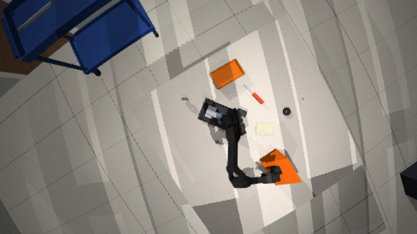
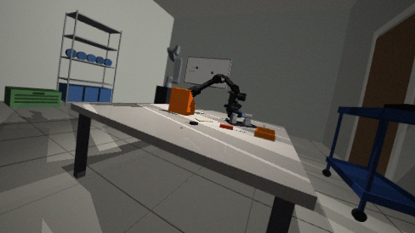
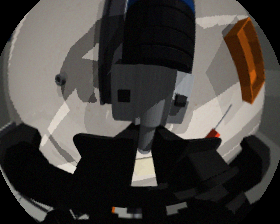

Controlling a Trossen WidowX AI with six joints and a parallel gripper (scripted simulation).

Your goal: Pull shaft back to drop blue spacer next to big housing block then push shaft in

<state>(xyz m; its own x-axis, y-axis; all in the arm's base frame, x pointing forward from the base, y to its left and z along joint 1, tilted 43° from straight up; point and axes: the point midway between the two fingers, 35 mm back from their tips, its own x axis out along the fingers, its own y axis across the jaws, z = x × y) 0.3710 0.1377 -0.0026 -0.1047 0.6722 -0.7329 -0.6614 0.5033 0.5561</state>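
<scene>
The grey shaft lies 60 mm ahead of my gripper tip, 50 mm to the left of it and 30 mm above it. From my gripper tip the other things lie so: orange tray 310 mm ahead, 100 mm to the right, 40 mm below.
</scene>
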